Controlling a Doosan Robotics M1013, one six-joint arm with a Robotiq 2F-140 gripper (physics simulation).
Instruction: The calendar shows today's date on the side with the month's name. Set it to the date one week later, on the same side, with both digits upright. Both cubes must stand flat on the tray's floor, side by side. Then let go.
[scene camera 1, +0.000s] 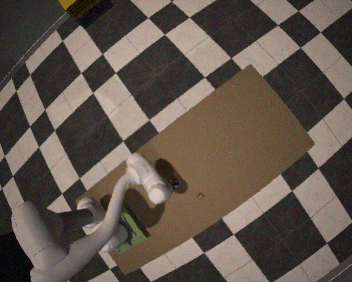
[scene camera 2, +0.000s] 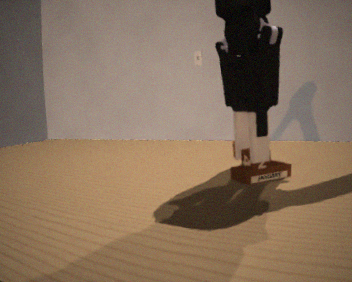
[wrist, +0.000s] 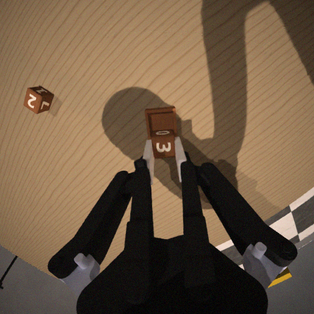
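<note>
The brown calendar tray (scene camera 2: 242, 176) (wrist: 160, 108) stands on the table, with JANUARY on its front in scene view 2. One brown cube (scene camera 2: 245, 156) (wrist: 163, 147) is in the near half of the tray in the wrist view, with a 3 on top and a 0 on the side facing the bare half. In scene view 2 a 2 shows low on its front, partly hidden by a finger. My gripper (scene camera 2: 251, 159) (wrist: 163, 146) points down and is shut on this cube, one pale finger on each side. The loose cube (scene camera 1: 201, 196) (wrist: 38, 100) lies on the table away from the tray, showing a 2 in the wrist view.
The brown table (scene camera 1: 225, 130) stands on a checkered floor. A green plate (scene camera 1: 134, 234) lies near the arm's base. The arm's shadow covers the table around the tray. A yellow and black object (scene camera 1: 82, 10) is on the floor at the upper left of scene view 1.
</note>
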